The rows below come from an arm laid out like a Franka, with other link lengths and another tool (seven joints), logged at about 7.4 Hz.
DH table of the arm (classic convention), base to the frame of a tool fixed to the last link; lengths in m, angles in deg. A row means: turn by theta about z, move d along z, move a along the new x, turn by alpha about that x. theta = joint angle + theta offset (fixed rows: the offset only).
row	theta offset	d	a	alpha
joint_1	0	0.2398	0	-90
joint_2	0	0	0	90
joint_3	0	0.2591	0.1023	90
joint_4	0	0	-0.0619	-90
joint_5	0	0.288	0	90
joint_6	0	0	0.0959	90
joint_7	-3.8	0.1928	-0.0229	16
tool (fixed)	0	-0.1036	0	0
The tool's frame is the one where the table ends.
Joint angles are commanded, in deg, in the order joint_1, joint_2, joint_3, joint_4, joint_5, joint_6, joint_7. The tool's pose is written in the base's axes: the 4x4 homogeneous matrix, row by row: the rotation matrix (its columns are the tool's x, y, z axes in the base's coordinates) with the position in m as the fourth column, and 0 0 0 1 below. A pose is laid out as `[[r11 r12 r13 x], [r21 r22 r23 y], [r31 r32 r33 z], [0 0 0 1]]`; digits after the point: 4 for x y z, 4 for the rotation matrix.
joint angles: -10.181, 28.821, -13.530, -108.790, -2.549, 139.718, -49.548
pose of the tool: [[0.8352 0.5265 -0.1589 0.5075], [0.5428 -0.8356 0.0844 -0.2520], [-0.0884 -0.1567 -0.9837 0.1693], [0 0 0 1]]
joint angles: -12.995, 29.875, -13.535, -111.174, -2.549, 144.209, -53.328
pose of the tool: [[0.8233 0.5461 -0.1547 0.4917], [0.5607 -0.8248 0.0728 -0.2751], [-0.0878 -0.1467 -0.9853 0.1535], [0 0 0 1]]
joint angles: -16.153, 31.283, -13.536, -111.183, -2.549, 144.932, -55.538
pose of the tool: [[0.8300 0.5306 -0.1718 0.4760], [0.5483 -0.8328 0.0767 -0.3015], [-0.1024 -0.1579 -0.9821 0.1416], [0 0 0 1]]
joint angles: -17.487, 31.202, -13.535, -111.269, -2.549, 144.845, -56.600
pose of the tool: [[0.8325 0.5255 -0.1755 0.4692], [0.5440 -0.8354 0.0790 -0.3125], [-0.1051 -0.1612 -0.9813 0.1417], [0 0 0 1]]
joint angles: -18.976, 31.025, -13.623, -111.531, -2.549, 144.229, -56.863
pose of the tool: [[0.8446 0.5026 -0.1845 0.4588], [0.5237 -0.8473 0.0890 -0.3246], [-0.1116 -0.1718 -0.9788 0.1407], [0 0 0 1]]
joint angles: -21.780, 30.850, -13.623, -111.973, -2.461, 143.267, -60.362
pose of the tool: [[0.8379 0.5036 -0.2105 0.4414], [0.5312 -0.8410 0.1025 -0.3456], [-0.1254 -0.1977 -0.9722 0.1378], [0 0 0 1]]
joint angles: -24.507, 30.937, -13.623, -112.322, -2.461, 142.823, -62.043
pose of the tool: [[0.8465 0.4829 -0.2243 0.4232], [0.5153 -0.8490 0.1170 -0.3652], [-0.1339 -0.2146 -0.9675 0.1340], [0 0 0 1]]
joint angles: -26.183, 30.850, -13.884, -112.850, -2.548, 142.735, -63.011
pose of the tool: [[0.8534 0.4664 -0.2328 0.4091], [0.5018 -0.8559 0.1251 -0.3780], [-0.1408 -0.2236 -0.9645 0.1319], [0 0 0 1]]
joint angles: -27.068, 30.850, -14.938, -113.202, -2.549, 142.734, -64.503
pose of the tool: [[0.8548 0.4583 -0.2435 0.3961], [0.4962 -0.8592 0.1248 -0.3907], [-0.1521 -0.2275 -0.9618 0.1313], [0 0 0 1]]
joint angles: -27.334, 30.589, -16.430, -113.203, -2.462, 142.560, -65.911
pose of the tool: [[0.8560 0.4529 -0.2494 0.3857], [0.4910 -0.8632 0.1175 -0.4028], [-0.1620 -0.2230 -0.9613 0.1356], [0 0 0 1]]
